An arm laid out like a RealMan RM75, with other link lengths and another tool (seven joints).
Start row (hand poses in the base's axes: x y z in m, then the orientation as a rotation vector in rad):
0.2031, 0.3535, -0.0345, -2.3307, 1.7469, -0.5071
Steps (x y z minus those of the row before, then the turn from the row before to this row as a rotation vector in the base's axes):
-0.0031, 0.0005, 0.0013, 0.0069, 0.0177, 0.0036
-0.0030, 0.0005, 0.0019, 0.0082, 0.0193, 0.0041
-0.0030, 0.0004, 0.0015, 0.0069, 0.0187, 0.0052
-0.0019, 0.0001, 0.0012, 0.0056, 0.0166, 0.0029
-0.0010, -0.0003, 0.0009, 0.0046, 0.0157, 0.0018
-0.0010, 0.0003, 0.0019, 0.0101, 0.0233, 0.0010
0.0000, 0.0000, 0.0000, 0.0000, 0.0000, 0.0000
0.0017, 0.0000, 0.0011, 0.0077, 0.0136, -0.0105
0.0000, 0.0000, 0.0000, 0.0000, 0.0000, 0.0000
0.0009, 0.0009, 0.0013, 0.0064, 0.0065, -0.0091
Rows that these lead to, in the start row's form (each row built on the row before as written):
0.2000, 0.3540, -0.0332, -2.3403, 1.7491, -0.4805
0.1970, 0.3545, -0.0313, -2.3502, 1.7509, -0.4507
0.1940, 0.3549, -0.0298, -2.3613, 1.7512, -0.4226
0.1921, 0.3550, -0.0286, -2.3700, 1.7535, -0.3983
0.1911, 0.3547, -0.0277, -2.3778, 1.7569, -0.3760
0.1901, 0.3550, -0.0258, -2.3856, 1.7632, -0.3398
0.1901, 0.3550, -0.0258, -2.3856, 1.7632, -0.3398
0.1918, 0.3550, -0.0247, -2.3798, 1.7802, -0.3183
0.1918, 0.3550, -0.0247, -2.3798, 1.7802, -0.3183
0.1927, 0.3559, -0.0234, -2.3718, 1.7926, -0.3059

